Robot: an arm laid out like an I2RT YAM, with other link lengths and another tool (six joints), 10 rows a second.
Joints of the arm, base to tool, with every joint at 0 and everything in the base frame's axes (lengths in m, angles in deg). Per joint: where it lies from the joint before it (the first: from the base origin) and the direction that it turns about. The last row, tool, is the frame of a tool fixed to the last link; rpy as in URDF.
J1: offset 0.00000 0.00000 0.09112 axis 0 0 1
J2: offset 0.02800 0.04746 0.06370 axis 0 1 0
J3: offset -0.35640 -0.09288 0.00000 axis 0 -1 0
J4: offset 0.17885 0.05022 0.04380 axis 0 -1 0
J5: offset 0.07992 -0.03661 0.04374 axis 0 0 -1
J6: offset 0.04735 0.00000 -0.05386 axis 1 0 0
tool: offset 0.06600 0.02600 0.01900 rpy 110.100 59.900 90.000
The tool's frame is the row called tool.
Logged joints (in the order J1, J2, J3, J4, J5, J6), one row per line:
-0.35, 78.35, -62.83, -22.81, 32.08, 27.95
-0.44, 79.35, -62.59, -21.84, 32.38, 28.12
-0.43, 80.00, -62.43, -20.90, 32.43, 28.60
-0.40, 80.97, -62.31, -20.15, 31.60, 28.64
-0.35, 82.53, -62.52, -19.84, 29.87, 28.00
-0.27, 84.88, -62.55, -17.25, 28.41, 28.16
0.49, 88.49, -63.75, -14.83, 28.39, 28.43
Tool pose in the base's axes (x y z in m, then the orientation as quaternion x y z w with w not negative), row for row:
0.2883, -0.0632, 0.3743, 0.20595, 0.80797, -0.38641, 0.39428
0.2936, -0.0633, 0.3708, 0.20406, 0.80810, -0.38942, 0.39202
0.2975, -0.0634, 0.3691, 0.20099, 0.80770, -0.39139, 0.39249
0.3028, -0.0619, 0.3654, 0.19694, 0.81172, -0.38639, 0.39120
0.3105, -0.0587, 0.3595, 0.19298, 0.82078, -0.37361, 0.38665
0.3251, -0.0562, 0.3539, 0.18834, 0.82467, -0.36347, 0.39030
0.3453, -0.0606, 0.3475, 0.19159, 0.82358, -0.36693, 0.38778
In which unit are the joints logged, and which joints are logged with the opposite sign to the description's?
The joints are logged in degrees. Opposite sign: J1, J3, J6.
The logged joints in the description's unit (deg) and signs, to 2 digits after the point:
0.35, 78.35, 62.83, -22.81, 32.08, -27.95
0.44, 79.35, 62.59, -21.84, 32.38, -28.12
0.43, 80.00, 62.43, -20.90, 32.43, -28.60
0.40, 80.97, 62.31, -20.15, 31.60, -28.64
0.35, 82.53, 62.52, -19.84, 29.87, -28.00
0.27, 84.88, 62.55, -17.25, 28.41, -28.16
-0.49, 88.49, 63.75, -14.83, 28.39, -28.43

